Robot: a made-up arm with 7 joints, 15 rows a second.
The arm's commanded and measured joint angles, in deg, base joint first. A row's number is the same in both.
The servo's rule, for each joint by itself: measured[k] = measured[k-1] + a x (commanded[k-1-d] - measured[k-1]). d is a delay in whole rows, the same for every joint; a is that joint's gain. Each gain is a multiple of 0.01, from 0.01 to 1. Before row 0 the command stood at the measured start. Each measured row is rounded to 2 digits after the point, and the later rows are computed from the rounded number. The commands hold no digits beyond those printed.
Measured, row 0: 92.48 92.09 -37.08 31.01 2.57 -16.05 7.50
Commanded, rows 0 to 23: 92.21 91.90 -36.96 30.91 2.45 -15.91 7.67; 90.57 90.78 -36.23 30.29 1.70 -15.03 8.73; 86.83 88.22 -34.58 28.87 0.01 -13.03 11.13; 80.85 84.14 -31.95 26.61 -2.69 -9.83 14.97; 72.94 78.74 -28.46 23.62 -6.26 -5.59 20.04; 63.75 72.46 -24.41 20.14 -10.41 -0.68 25.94; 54.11 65.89 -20.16 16.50 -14.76 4.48 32.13; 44.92 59.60 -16.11 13.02 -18.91 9.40 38.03; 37.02 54.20 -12.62 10.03 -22.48 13.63 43.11; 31.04 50.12 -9.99 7.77 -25.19 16.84 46.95; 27.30 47.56 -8.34 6.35 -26.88 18.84 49.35; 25.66 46.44 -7.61 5.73 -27.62 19.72 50.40; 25.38 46.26 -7.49 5.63 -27.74 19.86 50.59; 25.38 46.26 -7.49 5.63 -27.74 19.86 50.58; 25.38 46.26 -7.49 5.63 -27.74 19.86 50.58; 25.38 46.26 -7.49 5.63 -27.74 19.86 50.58; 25.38 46.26 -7.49 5.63 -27.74 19.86 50.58; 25.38 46.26 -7.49 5.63 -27.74 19.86 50.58; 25.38 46.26 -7.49 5.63 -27.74 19.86 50.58; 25.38 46.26 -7.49 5.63 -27.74 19.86 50.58; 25.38 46.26 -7.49 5.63 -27.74 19.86 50.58; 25.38 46.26 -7.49 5.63 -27.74 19.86 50.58; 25.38 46.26 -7.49 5.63 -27.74 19.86 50.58; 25.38 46.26 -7.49 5.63 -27.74 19.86 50.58
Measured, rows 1 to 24: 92.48 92.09 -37.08 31.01 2.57 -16.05 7.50; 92.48 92.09 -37.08 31.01 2.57 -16.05 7.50; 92.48 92.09 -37.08 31.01 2.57 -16.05 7.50; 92.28 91.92 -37.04 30.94 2.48 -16.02 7.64; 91.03 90.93 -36.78 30.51 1.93 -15.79 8.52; 87.96 88.57 -36.08 29.43 0.57 -15.16 10.63; 82.77 84.72 -34.76 27.57 -1.74 -13.93 14.15; 75.59 79.52 -32.74 24.96 -4.95 -12.01 18.92; 66.95 73.38 -30.07 21.78 -8.83 -9.40 24.61; 57.58 66.86 -26.90 18.30 -13.04 -6.21 30.70; 48.34 60.54 -23.45 14.82 -17.21 -2.62 36.64; 40.08 55.02 -19.98 11.66 -20.95 1.12 41.88; 33.48 50.76 -16.78 9.09 -23.96 4.74 45.99; 28.97 47.98 -14.08 7.28 -26.03 7.98 48.71; 26.55 46.64 -12.01 6.26 -27.16 10.68 50.08; 25.70 46.31 -10.56 5.84 -27.57 12.79 50.49; 25.47 46.27 -9.58 5.70 -27.69 14.42 50.56; 25.40 46.26 -8.91 5.65 -27.73 15.67 50.58; 25.39 46.26 -8.46 5.64 -27.74 16.63 50.58; 25.38 46.26 -8.15 5.63 -27.74 17.37 50.58; 25.38 46.26 -7.94 5.63 -27.74 17.94 50.58; 25.38 46.26 -7.80 5.63 -27.74 18.38 50.58; 25.38 46.26 -7.70 5.63 -27.74 18.72 50.58; 25.38 46.26 -7.63 5.63 -27.74 18.98 50.58
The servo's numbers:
d 3
a 0.73 0.87 0.32 0.66 0.71 0.23 0.81

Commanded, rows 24 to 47: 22.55 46.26 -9.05 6.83 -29.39 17.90 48.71; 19.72 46.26 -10.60 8.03 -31.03 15.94 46.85; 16.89 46.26 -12.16 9.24 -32.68 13.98 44.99; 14.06 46.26 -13.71 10.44 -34.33 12.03 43.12; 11.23 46.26 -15.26 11.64 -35.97 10.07 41.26; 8.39 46.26 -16.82 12.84 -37.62 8.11 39.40; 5.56 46.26 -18.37 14.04 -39.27 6.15 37.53; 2.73 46.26 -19.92 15.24 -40.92 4.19 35.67; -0.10 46.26 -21.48 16.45 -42.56 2.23 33.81; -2.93 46.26 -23.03 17.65 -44.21 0.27 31.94; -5.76 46.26 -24.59 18.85 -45.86 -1.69 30.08; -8.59 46.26 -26.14 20.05 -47.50 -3.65 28.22; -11.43 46.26 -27.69 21.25 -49.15 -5.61 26.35; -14.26 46.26 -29.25 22.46 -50.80 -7.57 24.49; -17.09 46.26 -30.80 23.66 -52.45 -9.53 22.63; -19.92 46.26 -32.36 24.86 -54.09 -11.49 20.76; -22.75 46.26 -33.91 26.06 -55.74 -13.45 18.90; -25.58 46.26 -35.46 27.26 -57.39 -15.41 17.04; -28.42 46.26 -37.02 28.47 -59.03 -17.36 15.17; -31.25 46.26 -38.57 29.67 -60.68 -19.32 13.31; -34.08 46.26 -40.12 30.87 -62.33 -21.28 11.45; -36.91 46.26 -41.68 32.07 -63.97 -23.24 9.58; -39.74 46.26 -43.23 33.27 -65.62 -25.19 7.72; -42.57 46.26 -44.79 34.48 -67.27 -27.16 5.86
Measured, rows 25 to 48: 25.38 46.26 -7.59 5.63 -27.74 19.18 50.58; 25.38 46.26 -7.56 5.63 -27.74 19.34 50.58; 25.38 46.26 -7.54 5.63 -27.74 19.46 50.58; 23.31 46.26 -8.02 6.42 -28.91 19.10 49.07; 20.69 46.26 -8.85 7.48 -30.42 18.37 47.27; 17.92 46.26 -9.91 8.64 -32.02 17.36 45.42; 15.10 46.26 -11.13 9.83 -33.66 16.13 43.56; 12.27 46.26 -12.45 11.02 -35.30 14.74 41.70; 9.44 46.26 -13.85 12.22 -36.95 13.22 39.84; 6.61 46.26 -15.30 13.42 -38.60 11.59 37.97; 3.78 46.26 -16.78 14.62 -40.25 9.89 36.11; 0.95 46.26 -18.28 15.83 -41.89 8.13 34.25; -1.88 46.26 -19.80 17.03 -43.54 6.32 32.38; -4.71 46.26 -21.33 18.23 -45.19 4.48 30.52; -7.54 46.26 -22.87 19.43 -46.83 2.61 28.66; -10.38 46.26 -24.41 20.63 -48.48 0.72 26.79; -13.21 46.26 -25.96 21.84 -50.13 -1.19 24.93; -16.04 46.26 -27.51 23.04 -51.78 -3.11 23.07; -18.87 46.26 -29.06 24.24 -53.42 -5.04 21.20; -21.70 46.26 -30.61 25.44 -55.07 -6.97 19.34; -24.53 46.26 -32.16 26.64 -56.72 -8.91 17.48; -27.37 46.26 -33.72 27.85 -58.36 -10.85 15.61; -30.20 46.26 -35.27 29.05 -60.01 -12.80 13.75; -33.03 46.26 -36.82 30.25 -61.66 -14.75 11.89
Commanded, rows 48 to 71: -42.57 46.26 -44.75 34.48 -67.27 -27.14 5.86; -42.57 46.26 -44.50 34.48 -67.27 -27.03 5.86; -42.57 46.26 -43.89 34.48 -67.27 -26.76 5.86; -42.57 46.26 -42.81 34.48 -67.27 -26.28 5.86; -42.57 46.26 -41.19 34.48 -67.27 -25.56 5.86; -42.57 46.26 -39.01 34.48 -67.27 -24.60 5.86; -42.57 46.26 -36.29 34.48 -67.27 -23.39 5.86; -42.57 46.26 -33.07 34.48 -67.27 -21.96 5.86; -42.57 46.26 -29.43 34.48 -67.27 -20.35 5.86; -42.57 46.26 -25.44 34.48 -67.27 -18.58 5.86; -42.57 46.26 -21.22 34.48 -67.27 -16.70 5.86; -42.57 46.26 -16.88 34.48 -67.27 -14.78 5.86; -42.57 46.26 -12.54 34.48 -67.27 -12.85 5.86; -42.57 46.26 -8.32 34.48 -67.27 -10.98 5.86; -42.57 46.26 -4.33 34.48 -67.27 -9.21 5.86; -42.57 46.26 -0.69 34.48 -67.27 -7.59 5.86; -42.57 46.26 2.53 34.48 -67.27 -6.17 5.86; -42.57 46.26 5.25 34.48 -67.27 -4.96 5.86; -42.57 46.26 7.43 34.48 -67.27 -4.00 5.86; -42.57 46.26 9.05 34.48 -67.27 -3.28 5.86; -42.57 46.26 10.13 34.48 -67.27 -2.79 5.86; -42.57 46.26 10.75 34.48 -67.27 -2.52 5.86; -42.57 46.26 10.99 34.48 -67.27 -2.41 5.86; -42.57 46.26 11.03 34.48 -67.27 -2.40 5.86
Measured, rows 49 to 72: -35.86 46.26 -38.38 31.45 -63.30 -16.70 10.02; -38.69 46.26 -39.93 32.65 -64.95 -18.65 8.16; -41.52 46.26 -41.49 33.86 -66.60 -20.61 6.30; -42.29 46.26 -42.53 34.27 -67.08 -22.11 5.94; -42.49 46.26 -43.16 34.41 -67.21 -23.24 5.88; -42.55 46.26 -43.39 34.46 -67.25 -24.05 5.86; -42.56 46.26 -43.20 34.47 -67.26 -24.56 5.86; -42.57 46.26 -42.56 34.48 -67.27 -24.79 5.86; -42.57 46.26 -41.42 34.48 -67.27 -24.75 5.86; -42.57 46.26 -39.78 34.48 -67.27 -24.44 5.86; -42.57 46.26 -37.63 34.48 -67.27 -23.87 5.86; -42.57 46.26 -35.01 34.48 -67.27 -23.06 5.86; -42.57 46.26 -31.95 34.48 -67.27 -22.03 5.86; -42.57 46.26 -28.52 34.48 -67.27 -20.80 5.86; -42.57 46.26 -24.80 34.48 -67.27 -19.42 5.86; -42.57 46.26 -20.88 34.48 -67.27 -17.91 5.86; -42.57 46.26 -16.86 34.48 -67.27 -16.32 5.86; -42.57 46.26 -12.85 34.48 -67.27 -14.68 5.86; -42.57 46.26 -8.96 34.48 -67.27 -13.05 5.86; -42.57 46.26 -5.28 34.48 -67.27 -11.47 5.86; -42.57 46.26 -1.91 34.48 -67.27 -9.97 5.86; -42.57 46.26 1.08 34.48 -67.27 -8.60 5.86; -42.57 46.26 3.63 34.48 -67.27 -7.38 5.86; -42.57 46.26 5.71 34.48 -67.27 -6.32 5.86
